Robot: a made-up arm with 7 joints. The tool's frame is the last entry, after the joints. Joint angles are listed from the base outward. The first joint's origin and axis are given. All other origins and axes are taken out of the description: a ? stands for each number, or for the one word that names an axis. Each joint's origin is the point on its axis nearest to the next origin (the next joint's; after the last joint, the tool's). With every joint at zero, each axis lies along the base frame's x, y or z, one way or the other. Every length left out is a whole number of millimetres.
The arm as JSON. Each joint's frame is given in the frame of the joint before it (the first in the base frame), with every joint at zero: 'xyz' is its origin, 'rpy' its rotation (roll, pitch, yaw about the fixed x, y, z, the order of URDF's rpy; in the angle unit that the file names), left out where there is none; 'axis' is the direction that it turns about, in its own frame. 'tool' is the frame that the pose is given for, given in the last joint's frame.
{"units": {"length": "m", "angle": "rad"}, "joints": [
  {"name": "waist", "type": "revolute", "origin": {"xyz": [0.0, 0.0, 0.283]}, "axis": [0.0, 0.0, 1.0]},
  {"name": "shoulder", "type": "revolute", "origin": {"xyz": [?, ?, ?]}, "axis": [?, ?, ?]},
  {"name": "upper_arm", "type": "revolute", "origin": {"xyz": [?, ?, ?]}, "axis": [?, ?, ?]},
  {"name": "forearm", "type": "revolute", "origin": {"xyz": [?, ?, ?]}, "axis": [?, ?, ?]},
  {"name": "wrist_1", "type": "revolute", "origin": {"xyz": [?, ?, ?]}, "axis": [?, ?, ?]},
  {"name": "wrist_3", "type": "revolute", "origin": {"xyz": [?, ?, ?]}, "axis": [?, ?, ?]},
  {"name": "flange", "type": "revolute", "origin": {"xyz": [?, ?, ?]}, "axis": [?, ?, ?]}
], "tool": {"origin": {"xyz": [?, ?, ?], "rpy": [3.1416, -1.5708, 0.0]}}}
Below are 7 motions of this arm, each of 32 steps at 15 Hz.
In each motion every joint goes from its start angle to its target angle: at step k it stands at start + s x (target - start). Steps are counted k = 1, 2, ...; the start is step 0. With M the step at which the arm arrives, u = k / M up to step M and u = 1 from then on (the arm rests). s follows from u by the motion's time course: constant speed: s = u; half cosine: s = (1 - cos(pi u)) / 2; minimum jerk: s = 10 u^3 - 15 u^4 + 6 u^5.
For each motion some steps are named. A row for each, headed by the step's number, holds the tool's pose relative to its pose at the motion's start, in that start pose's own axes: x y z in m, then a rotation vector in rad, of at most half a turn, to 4 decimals.
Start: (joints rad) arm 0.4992 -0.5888 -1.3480 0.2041 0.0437 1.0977 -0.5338
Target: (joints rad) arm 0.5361 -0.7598 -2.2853 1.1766 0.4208 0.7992 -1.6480
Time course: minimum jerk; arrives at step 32
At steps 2, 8, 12, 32:
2: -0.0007 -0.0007 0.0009 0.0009 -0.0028 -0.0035
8: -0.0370 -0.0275 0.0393 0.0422 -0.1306 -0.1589
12: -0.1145 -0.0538 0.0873 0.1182 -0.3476 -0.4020
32: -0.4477 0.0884 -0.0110 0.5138 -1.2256 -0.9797

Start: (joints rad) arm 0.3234 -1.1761 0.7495 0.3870 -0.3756 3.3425 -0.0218
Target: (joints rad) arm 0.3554 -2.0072 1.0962 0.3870 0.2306 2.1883 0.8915
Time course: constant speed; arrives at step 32
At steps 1, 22, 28, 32:
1: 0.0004 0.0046 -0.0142 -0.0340 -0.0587 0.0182
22: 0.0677 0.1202 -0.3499 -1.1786 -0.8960 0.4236
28: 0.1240 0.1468 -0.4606 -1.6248 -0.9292 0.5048
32: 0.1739 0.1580 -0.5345 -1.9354 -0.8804 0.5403

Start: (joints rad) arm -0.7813 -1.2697 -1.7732 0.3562 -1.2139 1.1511 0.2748
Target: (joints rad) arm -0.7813 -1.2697 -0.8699 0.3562 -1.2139 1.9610 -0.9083
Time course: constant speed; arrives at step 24
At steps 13, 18, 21, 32:
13: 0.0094 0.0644 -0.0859 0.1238 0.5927 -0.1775
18: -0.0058 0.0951 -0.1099 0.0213 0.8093 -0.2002
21: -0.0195 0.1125 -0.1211 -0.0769 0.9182 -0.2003
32: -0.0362 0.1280 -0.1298 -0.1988 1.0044 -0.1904

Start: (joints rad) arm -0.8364 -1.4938 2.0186 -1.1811 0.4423 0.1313 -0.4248
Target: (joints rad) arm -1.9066 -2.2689 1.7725 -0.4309 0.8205 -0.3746 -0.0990
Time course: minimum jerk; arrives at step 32
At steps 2, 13, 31, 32:
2: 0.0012 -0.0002 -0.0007 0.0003 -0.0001 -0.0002
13: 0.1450 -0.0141 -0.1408 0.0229 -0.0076 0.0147
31: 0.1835 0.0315 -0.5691 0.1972 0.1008 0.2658
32: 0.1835 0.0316 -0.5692 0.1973 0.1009 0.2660

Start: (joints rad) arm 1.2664 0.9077 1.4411 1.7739 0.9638 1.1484 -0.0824
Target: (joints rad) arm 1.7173 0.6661 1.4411 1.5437 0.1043 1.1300 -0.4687
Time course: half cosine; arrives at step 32
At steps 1, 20, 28, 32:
1: 0.0004 -0.0008 -0.0003 0.0008 0.0001 -0.0030
20: 0.0858 -0.2147 -0.1448 0.1715 0.1717 -0.8172
28: 0.1017 -0.2792 -0.2281 0.1960 0.3049 -1.1075
32: 0.1032 -0.2869 -0.2407 0.1968 0.3261 -1.1465

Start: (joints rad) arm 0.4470 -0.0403 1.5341 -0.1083 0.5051 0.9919 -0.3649
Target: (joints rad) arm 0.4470 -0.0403 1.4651 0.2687 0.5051 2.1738 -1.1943
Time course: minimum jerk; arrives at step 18
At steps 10, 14, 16, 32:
10: -0.1056 0.0129 -0.0391 -0.3968 0.3551 -0.5052
14: -0.1747 0.0084 -0.0649 -0.6835 0.4677 -0.7826
16: -0.1897 0.0067 -0.0702 -0.7469 0.4836 -0.8381
32: -0.1924 0.0064 -0.0712 -0.7584 0.4862 -0.8479

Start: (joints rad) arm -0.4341 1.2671 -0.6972 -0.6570 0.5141 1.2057 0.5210
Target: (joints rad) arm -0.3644 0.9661 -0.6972 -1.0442 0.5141 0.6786 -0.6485
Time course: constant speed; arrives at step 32
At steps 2, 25, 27, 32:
2: -0.0072 -0.0012 0.0025 -0.0044 -0.0313 -0.0703
25: -0.0918 -0.0158 0.0156 0.1156 -0.3833 -0.8732
27: -0.0991 -0.0171 0.0153 0.1409 -0.4104 -0.9416
32: -0.1172 -0.0205 0.0136 0.2143 -0.4733 -1.1106

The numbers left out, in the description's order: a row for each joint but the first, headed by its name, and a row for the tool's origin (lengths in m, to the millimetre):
shoulder: xyz 0.0 -0.055 0.0, axis 0.0 -1.0 0.0
upper_arm: xyz 0.0 0.0 0.333, axis 0.0 0.0 1.0
forearm: xyz 0.013 0.054 0.0, axis 0.0 1.0 0.0
wrist_1: xyz -0.028 0.0 0.476, axis 0.0 0.0 1.0
wrist_3: xyz 0.0 -0.126 0.0, axis 0.0 -1.0 0.0
flange: xyz 0.019 0.0 0.141, axis 1.0 0.0 0.0
tool: xyz 0.0 0.0 0.0

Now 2 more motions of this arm.
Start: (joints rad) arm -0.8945 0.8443 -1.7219 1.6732 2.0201 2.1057 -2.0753
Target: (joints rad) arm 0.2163 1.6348 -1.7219 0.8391 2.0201 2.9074 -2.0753
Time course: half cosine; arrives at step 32
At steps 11, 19, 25, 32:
11: -0.0141 -0.0852 0.0165 0.0250 -0.2093 0.0662
19: -0.0838 -0.1832 0.0571 -0.0702 -0.6098 0.1015
25: -0.1650 -0.2303 0.0891 -0.2201 -0.8869 0.0628
32: -0.2138 -0.2471 0.1033 -0.3154 -1.0131 0.0258

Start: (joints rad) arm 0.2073 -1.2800 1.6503 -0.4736 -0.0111 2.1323 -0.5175
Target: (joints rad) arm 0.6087 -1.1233 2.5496 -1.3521 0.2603 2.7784 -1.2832
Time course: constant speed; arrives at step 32
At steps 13, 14, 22, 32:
13: -0.0569 0.1075 -0.1321 -0.6473 0.0617 -0.0954
14: -0.0621 0.1142 -0.1453 -0.7009 0.0547 -0.1137
22: -0.0988 0.1564 -0.2622 -1.1282 -0.0553 -0.3142
32: -0.1189 0.1790 -0.4222 -1.6240 -0.2984 -0.6908

